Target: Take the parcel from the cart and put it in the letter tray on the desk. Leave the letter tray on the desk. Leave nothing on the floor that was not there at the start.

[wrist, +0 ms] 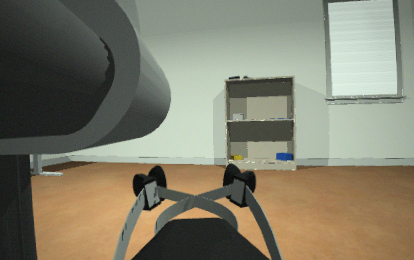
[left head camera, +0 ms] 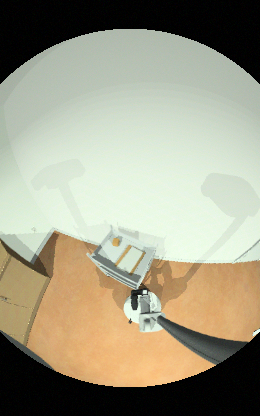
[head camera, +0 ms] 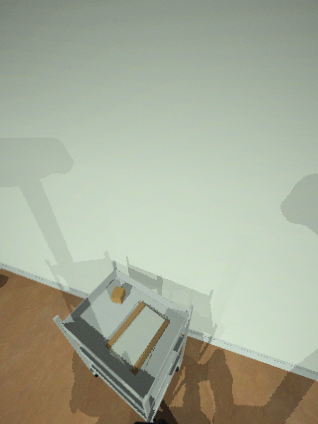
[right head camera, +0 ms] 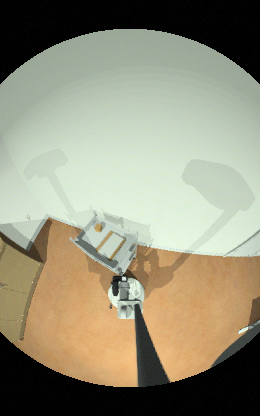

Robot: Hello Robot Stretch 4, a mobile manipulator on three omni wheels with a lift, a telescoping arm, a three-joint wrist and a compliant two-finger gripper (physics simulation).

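Frame: origin at the robot's base, x right, y ahead, z up, level; metres.
Seen in the pictures: gripper, fingertip midpoint: (wrist: 194,178) (left head camera: 134,323) (right head camera: 115,309).
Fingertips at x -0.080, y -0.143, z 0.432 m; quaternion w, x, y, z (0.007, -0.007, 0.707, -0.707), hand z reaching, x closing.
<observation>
A point is followed by its place in that frame.
A small orange-brown box (head camera: 118,295) {x -0.225, y 0.573, z 0.685 m} (left head camera: 116,242) {x -0.220, y 0.570, z 0.683 m} (right head camera: 98,227) {x -0.220, y 0.576, z 0.685 m}, which looks like the parcel, sits near the back left corner of the top tray of the grey cart (head camera: 102,312) {x -0.294, y 0.513, z 0.635 m} (left head camera: 109,250) {x -0.286, y 0.515, z 0.635 m} (right head camera: 92,237) {x -0.280, y 0.499, z 0.634 m}. Two parallel brown strips (head camera: 126,324) {x -0.169, y 0.463, z 0.645 m} (head camera: 151,345) {x -0.052, y 0.390, z 0.645 m} lie beside it on the same tray. The cart stands close to the wall, in front of the robot's base. My gripper (wrist: 194,178) {x -0.080, y -0.143, z 0.432 m} is open in the wrist view, with nothing between its fingertips, and points away from the cart towards a bookshelf. The letter tray and the desk top do not show.
A bookshelf (wrist: 294,125) {x -1.158, y -2.504, z 0.474 m} with a blue box (wrist: 284,156) {x -1.065, y -2.576, z 0.121 m} and a yellow item (wrist: 236,157) {x -0.536, y -2.745, z 0.104 m} stands against the far wall, left of a window (wrist: 362,47) {x -2.083, y -2.585, z 1.402 m}. A brown cabinet (left head camera: 20,295) {x -1.429, y -0.204, z 0.438 m} (right head camera: 17,285) {x -1.446, y -0.266, z 0.387 m} stands at the left. A white foot (right head camera: 249,327) (wrist: 50,174) shows on the floor.
</observation>
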